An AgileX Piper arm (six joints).
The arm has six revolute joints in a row. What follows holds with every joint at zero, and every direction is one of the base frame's.
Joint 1 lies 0.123 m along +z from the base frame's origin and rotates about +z.
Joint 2 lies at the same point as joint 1 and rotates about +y.
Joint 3 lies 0.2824 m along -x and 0.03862 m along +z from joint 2 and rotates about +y.
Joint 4 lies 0.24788 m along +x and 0.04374 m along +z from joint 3 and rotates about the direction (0.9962, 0, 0.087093).
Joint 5 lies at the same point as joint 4 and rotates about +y.
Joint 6 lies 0.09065 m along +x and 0.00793 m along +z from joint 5 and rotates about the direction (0.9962, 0, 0.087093).
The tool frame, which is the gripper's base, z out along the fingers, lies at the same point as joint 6; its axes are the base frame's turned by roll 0, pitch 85 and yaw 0 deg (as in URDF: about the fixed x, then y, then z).
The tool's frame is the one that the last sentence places.
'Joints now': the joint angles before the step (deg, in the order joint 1, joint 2, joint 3, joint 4, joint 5, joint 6). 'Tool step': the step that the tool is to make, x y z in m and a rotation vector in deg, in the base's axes. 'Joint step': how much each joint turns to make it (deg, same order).
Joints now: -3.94, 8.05, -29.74, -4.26, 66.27, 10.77
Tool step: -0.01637, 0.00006, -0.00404, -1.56, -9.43, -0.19
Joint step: 0.00, -8.26, 1.68, -0.86, -2.95, -0.05
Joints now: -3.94, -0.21, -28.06, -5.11, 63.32, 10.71
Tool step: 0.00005, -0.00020, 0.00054, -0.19, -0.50, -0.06
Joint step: -0.01, -0.10, 0.01, -0.16, -0.42, 0.00
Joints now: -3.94, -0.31, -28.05, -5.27, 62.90, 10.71
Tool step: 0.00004, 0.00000, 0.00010, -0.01, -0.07, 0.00
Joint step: 0.00, 0.00, 0.00, 0.00, -0.07, 0.00
